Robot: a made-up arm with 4 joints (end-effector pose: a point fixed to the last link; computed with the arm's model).
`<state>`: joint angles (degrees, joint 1 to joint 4).
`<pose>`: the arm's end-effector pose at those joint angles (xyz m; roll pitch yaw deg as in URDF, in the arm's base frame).
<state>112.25 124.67 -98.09 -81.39</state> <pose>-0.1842 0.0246 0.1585 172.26 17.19 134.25</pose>
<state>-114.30 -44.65 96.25 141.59</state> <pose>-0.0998 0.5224 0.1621 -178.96 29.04 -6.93</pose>
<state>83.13 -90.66 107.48 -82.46</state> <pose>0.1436 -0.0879 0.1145 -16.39 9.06 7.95</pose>
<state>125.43 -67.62 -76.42 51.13</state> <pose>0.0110 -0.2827 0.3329 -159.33 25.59 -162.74</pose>
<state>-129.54 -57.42 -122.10 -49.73</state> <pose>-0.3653 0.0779 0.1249 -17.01 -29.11 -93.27</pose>
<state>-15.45 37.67 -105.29 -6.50</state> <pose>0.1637 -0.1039 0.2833 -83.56 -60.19 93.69</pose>
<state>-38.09 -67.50 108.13 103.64</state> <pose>-0.2243 0.5256 0.0158 -173.30 -46.79 13.93</pose>
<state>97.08 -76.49 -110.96 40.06</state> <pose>0.2729 -0.2523 0.1035 170.46 21.68 -144.12</pose>
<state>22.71 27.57 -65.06 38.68</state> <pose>0.1048 -0.0108 0.4712 -90.34 -26.05 78.89</pose>
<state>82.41 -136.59 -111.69 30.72</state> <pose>0.4938 0.1911 0.0165 160.67 20.20 -78.62</pose>
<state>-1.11 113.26 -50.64 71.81</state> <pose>0.3829 0.4801 0.0363 176.37 76.36 -40.57</pose>
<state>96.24 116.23 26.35 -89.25</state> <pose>0.0527 0.2010 -0.0963 60.92 4.94 154.00</pose>
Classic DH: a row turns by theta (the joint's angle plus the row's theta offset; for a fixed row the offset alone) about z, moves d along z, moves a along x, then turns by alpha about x. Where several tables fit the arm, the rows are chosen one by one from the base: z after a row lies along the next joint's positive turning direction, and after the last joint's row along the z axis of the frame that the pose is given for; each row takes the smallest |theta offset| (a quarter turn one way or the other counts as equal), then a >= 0, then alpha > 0; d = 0 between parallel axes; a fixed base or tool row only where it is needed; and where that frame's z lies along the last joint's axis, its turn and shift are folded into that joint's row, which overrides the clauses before.
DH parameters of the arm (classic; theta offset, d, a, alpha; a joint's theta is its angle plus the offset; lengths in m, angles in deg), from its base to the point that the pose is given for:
base (fixed): 0 0.0696 0 90
joint 1: -90 -0.1434 0.0526 90
joint 2: 0 -0.0572 -0.0028 90
joint 3: -90 -0.0448 0.1164 90
joint 4: 88.75 0 -0.3387 0
tool (fixed): -88.75 -0.0646 0 0

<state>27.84 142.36 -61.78 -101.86</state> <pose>-0.0345 -0.0138 0.1631 -159.56 -37.58 123.03</pose>
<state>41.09 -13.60 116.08 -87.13</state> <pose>-0.0314 0.0363 0.2530 -74.02 12.97 -80.16</pose>
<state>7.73 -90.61 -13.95 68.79</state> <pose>0.5156 0.1016 -0.0897 100.11 -75.94 -23.57</pose>
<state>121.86 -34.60 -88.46 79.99</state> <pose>-0.2867 -0.2032 0.0490 157.69 21.51 130.07</pose>
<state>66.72 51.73 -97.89 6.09</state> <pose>-0.2757 0.0285 0.2985 -161.22 -4.75 122.66</pose>
